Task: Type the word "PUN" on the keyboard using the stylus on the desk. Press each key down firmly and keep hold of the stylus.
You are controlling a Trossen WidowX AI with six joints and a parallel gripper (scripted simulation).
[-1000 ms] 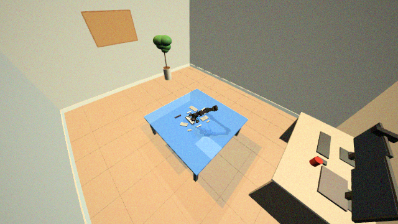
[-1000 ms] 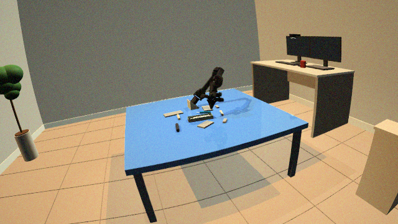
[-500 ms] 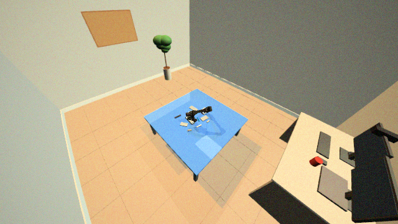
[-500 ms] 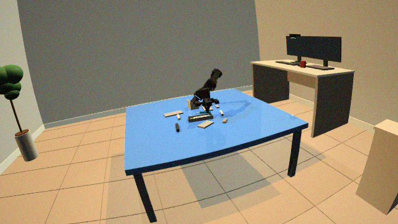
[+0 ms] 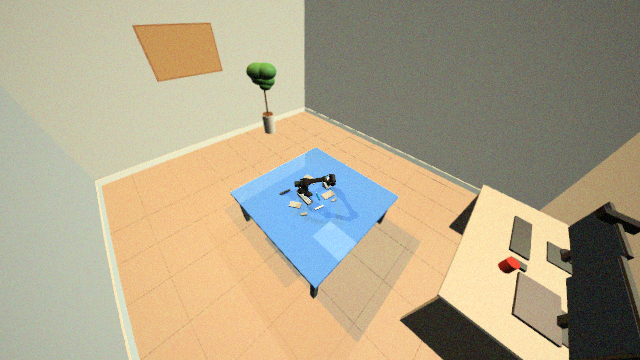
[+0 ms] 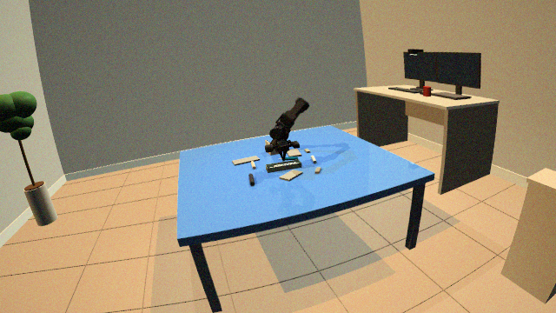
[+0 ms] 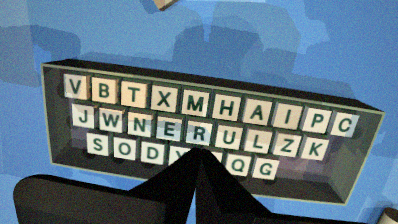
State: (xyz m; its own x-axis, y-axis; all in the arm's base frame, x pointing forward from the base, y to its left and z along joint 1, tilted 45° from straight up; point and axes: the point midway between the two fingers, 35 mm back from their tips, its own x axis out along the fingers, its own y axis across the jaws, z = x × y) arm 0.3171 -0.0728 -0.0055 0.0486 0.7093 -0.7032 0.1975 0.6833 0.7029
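The stylus lies 120 mm behind my gripper tip, 60 mm to the left of it and 30 mm below it. The rest, counted from my gripper tip: stylus tip (140 mm behind, 30 mm to the left, 30 mm below); dark cylinder (220 mm to the right, 90 mm ahead, 30 mm below).
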